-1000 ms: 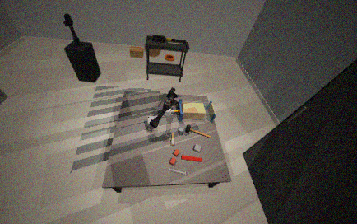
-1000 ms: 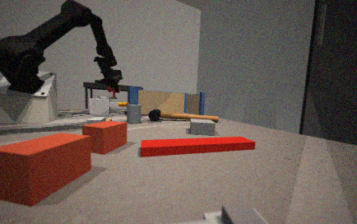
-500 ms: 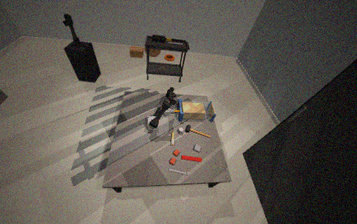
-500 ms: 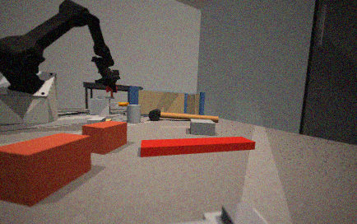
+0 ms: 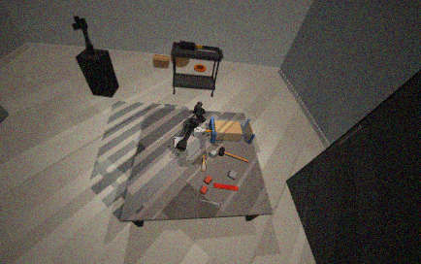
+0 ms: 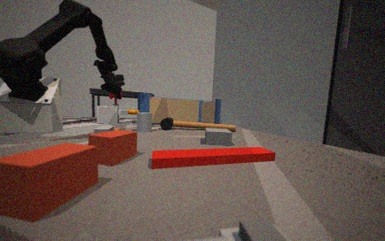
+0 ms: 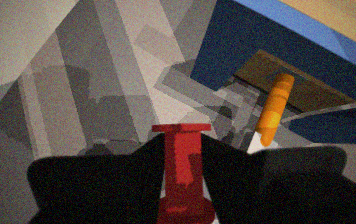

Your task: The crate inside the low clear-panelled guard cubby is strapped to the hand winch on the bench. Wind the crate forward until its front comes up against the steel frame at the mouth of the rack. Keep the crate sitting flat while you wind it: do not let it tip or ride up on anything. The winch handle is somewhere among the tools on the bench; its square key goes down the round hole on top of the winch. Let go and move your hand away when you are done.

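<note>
The winch handle lies 5 cm to the right of my gripper tip, 3 cm below it and 2 cm behind it. The rest, counted from my gripper tip: red knob (2 cm behind, 1 cm to the right); then grey winch (12 cm to the right, 10 cm below, 4 cm behind); then blue frame (13 cm ahead, 9 cm to the right, 3 cm below).
</note>
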